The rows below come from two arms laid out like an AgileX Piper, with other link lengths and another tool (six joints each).
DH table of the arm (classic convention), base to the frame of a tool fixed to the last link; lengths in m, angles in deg. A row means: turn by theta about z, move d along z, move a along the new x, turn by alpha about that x. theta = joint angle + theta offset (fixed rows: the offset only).
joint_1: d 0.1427; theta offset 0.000; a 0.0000; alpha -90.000
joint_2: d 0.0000; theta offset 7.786; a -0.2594; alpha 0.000
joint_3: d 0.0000; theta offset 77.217; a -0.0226; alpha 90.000
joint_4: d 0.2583; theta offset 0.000; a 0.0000; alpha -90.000
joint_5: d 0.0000; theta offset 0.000; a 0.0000; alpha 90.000
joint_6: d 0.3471; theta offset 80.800; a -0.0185; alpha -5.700
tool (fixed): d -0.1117; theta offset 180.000; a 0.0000; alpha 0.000
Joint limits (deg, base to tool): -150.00..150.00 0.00..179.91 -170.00..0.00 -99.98..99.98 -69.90..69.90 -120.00..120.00
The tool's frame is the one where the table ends.
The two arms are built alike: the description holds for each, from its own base.
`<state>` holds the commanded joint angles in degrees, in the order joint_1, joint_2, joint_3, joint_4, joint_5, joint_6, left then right.
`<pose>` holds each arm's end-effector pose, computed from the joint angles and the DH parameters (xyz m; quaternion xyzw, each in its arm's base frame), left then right.
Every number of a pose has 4 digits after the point. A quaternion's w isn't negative.
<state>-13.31 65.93 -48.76 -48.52 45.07 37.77 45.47 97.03 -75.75 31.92 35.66 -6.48</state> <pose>0.2700 -0.2100 0.2183 -0.5360 0.6957 -0.4780 0.0119 0.2848 0.3715 0.1635 -0.8206 0.3817 0.0179 0.4251</pose>
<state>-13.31 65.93 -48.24 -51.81 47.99 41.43 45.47 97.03 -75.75 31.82 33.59 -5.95</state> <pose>0.2569 -0.2190 0.2194 0.5164 -0.7064 0.4838 0.0147 0.2918 0.3734 0.1676 -0.8119 0.3871 0.0081 0.4369</pose>
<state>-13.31 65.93 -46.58 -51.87 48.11 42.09 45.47 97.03 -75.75 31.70 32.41 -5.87</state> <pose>0.2513 -0.2179 0.2085 0.5188 -0.7108 0.4745 0.0218 0.2960 0.3742 0.1700 -0.8078 0.3882 0.0015 0.4436</pose>
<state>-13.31 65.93 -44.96 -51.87 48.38 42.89 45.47 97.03 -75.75 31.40 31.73 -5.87</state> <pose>0.2450 -0.2169 0.1978 0.5195 -0.7164 0.4648 0.0291 0.2987 0.3743 0.1712 -0.8064 0.3873 -0.0038 0.4469</pose>
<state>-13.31 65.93 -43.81 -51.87 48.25 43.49 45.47 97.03 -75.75 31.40 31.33 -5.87</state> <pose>0.2415 -0.2157 0.1905 0.5203 -0.7195 0.4589 0.0319 0.3001 0.3747 0.1721 -0.8049 0.3876 -0.0059 0.4493</pose>
